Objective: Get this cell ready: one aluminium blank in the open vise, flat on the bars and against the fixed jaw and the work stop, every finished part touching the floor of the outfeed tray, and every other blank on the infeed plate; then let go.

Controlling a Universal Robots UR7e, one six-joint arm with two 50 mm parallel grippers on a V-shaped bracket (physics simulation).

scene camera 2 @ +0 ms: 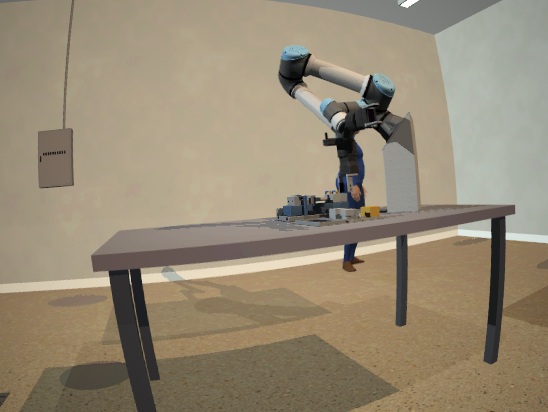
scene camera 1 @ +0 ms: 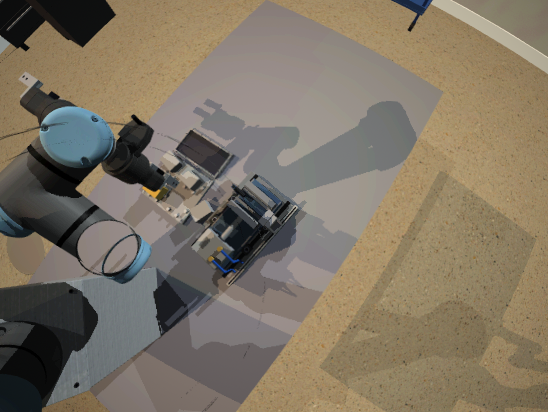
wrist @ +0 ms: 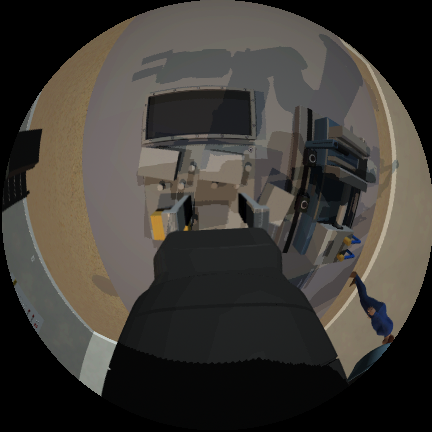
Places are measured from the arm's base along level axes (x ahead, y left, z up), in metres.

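Where they show: hand at its tool point: [scene camera 2: 345,187] [scene camera 1: 166,177] [wrist: 214,207]; arm's base at its link origin: [scene camera 2: 399,133] [scene camera 1: 7,368].
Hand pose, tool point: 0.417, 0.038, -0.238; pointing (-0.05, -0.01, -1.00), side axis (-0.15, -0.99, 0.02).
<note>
Each offset is from my tool point to the centre of the thing, as dx, dy, dz. "spot": to the spot under its first point.
My gripper [scene camera 1: 171,182] [scene camera 2: 346,184] [wrist: 215,210] is open and empty, pointing down above the infeed plate @[-0.007, +0.027, -0.116] [scene camera 1: 175,203] [wrist: 150,196]. A yellow block @[-0.042, +0.079, -0.094] [scene camera 1: 155,192] [scene camera 2: 370,211] [wrist: 157,226] is beside the left finger in the wrist view, partly hidden by it. Two light grey blocks, one @[+0.060, +0.072, -0.094] [scene camera 1: 171,161] [wrist: 159,164] and another @[+0.033, -0.018, -0.094] [scene camera 1: 190,179] [wrist: 222,167], lie at the plate's tray side. A third grey block @[-0.045, -0.099, -0.102] [scene camera 1: 202,211] [wrist: 275,204] sits askew between plate and vise @[-0.033, -0.233, -0.070] [scene camera 1: 245,215] [wrist: 327,192]. I cannot make out a blank in the vise. The dark outfeed tray [scene camera 1: 205,152] [wrist: 185,117] shows no parts.
Small round pegs stand on the plate around the blocks. A grey housing @[spot: -0.118, -0.202, -0.024] [scene camera 1: 212,247] [wrist: 327,242] with blue and yellow fittings stands at one end of the vise. A long rail @[spot: +0.073, -0.171, -0.100] [wrist: 300,135] runs along the vise's near side in the wrist view. A person [scene camera 2: 357,165] [wrist: 377,315] stands beyond the table.
</note>
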